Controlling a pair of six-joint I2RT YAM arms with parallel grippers.
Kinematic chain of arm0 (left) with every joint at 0, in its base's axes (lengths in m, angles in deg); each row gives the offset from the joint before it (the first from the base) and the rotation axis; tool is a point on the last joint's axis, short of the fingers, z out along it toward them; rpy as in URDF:
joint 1: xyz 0 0 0.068 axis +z
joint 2: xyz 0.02 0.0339 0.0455 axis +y
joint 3: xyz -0.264 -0.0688 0 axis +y
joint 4: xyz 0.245 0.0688 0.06 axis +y
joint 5: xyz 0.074 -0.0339 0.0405 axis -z
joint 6: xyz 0.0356 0 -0.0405 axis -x
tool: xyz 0 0 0 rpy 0 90 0
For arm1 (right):
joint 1: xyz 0 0 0.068 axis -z
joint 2: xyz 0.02 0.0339 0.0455 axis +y
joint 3: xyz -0.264 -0.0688 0 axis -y
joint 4: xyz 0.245 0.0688 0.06 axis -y
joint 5: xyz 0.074 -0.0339 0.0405 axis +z
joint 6: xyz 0.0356 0 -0.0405 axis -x
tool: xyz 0 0 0 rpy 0 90 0
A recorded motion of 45 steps. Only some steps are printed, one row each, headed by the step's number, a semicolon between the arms.
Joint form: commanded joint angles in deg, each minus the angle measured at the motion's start. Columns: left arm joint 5, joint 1, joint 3, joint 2, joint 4, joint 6; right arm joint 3, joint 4, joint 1, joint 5, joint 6, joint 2.
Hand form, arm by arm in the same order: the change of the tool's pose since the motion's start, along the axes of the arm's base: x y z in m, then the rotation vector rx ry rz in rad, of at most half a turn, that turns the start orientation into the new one. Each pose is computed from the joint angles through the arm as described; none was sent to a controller.
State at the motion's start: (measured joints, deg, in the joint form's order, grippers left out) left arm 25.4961 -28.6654 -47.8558 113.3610 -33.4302 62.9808; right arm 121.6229 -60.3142 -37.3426 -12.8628 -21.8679 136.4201
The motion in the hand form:
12: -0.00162 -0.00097 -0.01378 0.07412 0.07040 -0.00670; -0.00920 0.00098 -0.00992 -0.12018 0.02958 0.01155
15: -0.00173 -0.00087 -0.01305 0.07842 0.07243 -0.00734; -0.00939 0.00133 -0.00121 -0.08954 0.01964 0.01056
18: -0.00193 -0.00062 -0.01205 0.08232 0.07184 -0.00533; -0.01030 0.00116 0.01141 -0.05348 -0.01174 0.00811
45: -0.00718 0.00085 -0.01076 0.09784 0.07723 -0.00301; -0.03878 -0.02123 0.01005 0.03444 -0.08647 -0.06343
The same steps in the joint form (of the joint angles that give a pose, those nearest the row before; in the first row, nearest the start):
12: -0.99 -0.34 -1.27 1.65 5.89 -1.63; 0.03 -4.35 -1.06 -4.38 0.56 1.10
15: -1.05 -0.34 -1.36 1.45 6.47 -1.79; 0.34 -4.09 -1.04 -3.37 0.34 0.20
18: -1.27 -0.34 -1.36 1.19 6.85 -1.91; -0.13 -2.77 -1.06 -2.89 0.13 -1.58
45: -1.96 -0.60 -0.34 0.03 7.81 -2.19; -21.10 11.54 -1.07 -2.79 -4.19 -13.66

